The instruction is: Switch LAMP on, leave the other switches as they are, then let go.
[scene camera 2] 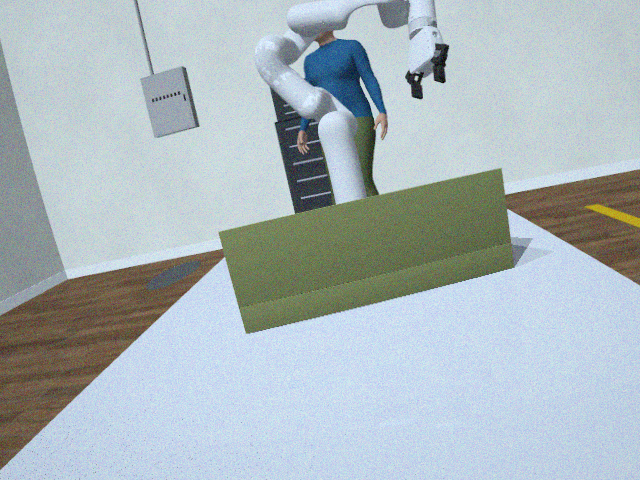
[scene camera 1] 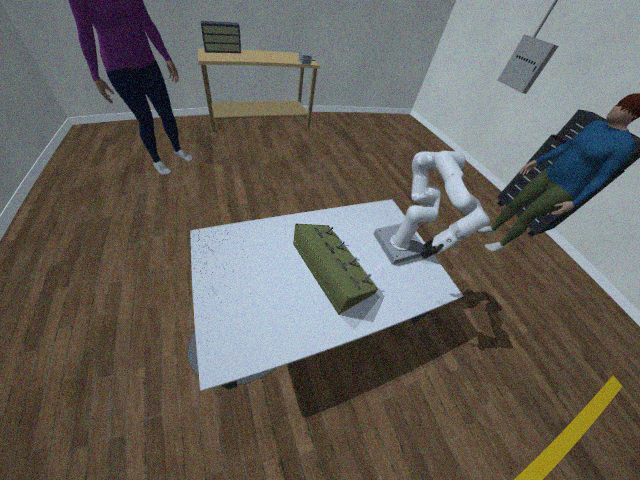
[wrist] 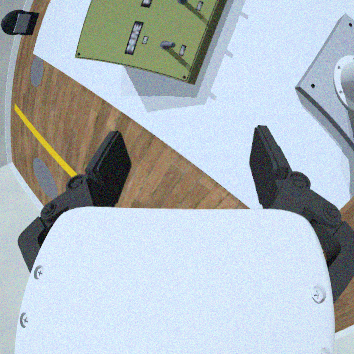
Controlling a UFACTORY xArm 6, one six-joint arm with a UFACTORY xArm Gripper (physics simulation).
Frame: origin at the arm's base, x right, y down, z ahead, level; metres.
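Seen in the pictures: gripper, fingertip midpoint: (scene camera 2: 428, 90) (scene camera 1: 423, 251) (wrist: 187, 144); arm's base at its link origin: (scene camera 1: 399, 242).
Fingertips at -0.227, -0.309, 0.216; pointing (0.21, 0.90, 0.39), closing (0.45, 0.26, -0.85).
Observation:
Offsets run from my fingertips to a thing's top centre, as dx, dy, dz. "pt": to the spot under its first point. Level surfaces: height alone.
A green switch box (scene camera 1: 317, 268) (scene camera 2: 372, 232) (wrist: 105, 37) with a sloped panel stands on the white table @[dy +0.363] (scene camera 1: 248, 310) (scene camera 2: 361, 387) (wrist: 270, 65). Several small toggle levers stick out of its panel in scene camera 1; scene camera 2 shows its back, which hides them. In the wrist view, one lever @[+0.084, +0.231, +0.176] (wrist: 167, 45) stands near the panel's lower end, beside a dark label plate @[pt +0.076, +0.237, +0.255] (wrist: 134, 38). The lettering is too small to read, so I cannot tell which switch is LAMP. My gripper (scene camera 1: 428, 249) (scene camera 2: 428, 87) (wrist: 187, 144) is open and empty, high above the table's edge, apart from the box.
The arm's grey base plate (scene camera 1: 385, 242) (wrist: 320, 75) is bolted to the table beside the box. A person in a blue top (scene camera 1: 589, 155) (scene camera 2: 336, 72) stands behind the arm. Another person in purple (scene camera 1: 121, 36) and a wooden side table (scene camera 1: 258, 57) are farther back.

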